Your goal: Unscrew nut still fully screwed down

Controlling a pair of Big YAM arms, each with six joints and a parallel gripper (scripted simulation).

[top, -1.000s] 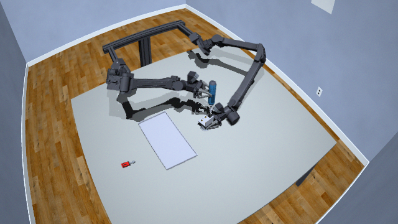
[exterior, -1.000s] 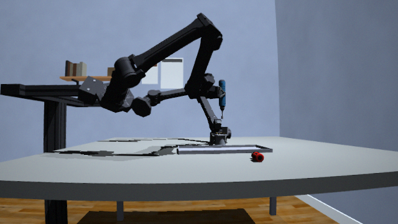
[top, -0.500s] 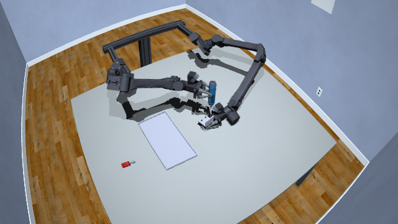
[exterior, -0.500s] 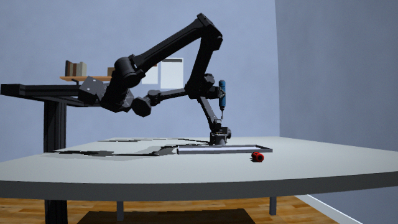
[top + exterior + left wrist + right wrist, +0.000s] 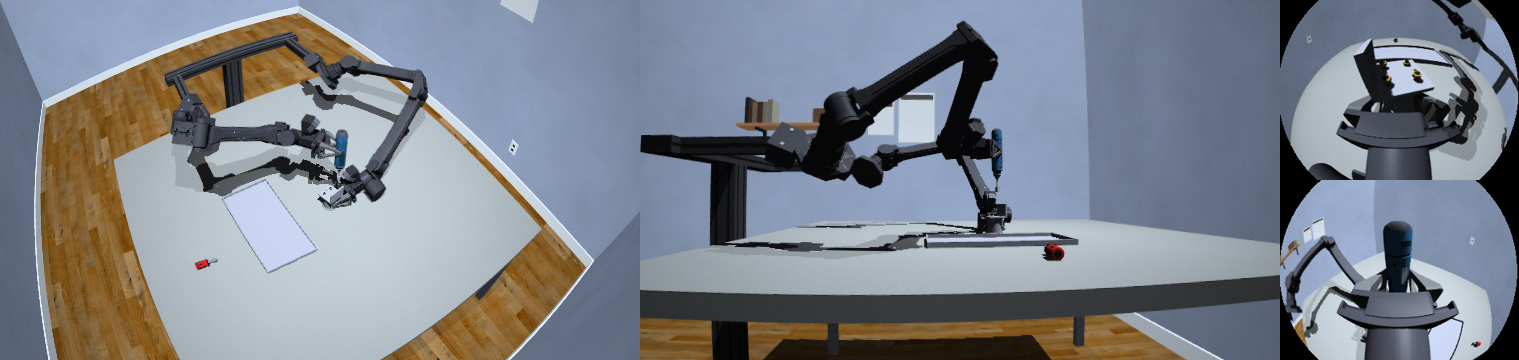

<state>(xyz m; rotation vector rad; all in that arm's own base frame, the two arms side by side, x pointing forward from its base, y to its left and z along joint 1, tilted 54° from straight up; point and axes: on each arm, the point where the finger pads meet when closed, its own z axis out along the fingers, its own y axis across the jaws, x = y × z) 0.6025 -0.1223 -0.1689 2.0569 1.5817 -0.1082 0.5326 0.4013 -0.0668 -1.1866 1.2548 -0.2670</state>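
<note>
Now: left hand 50 mm below the bracket. The rest, counted from my left hand: red tool: 590 mm to the right, 30 mm ahead, 10 mm below.
</note>
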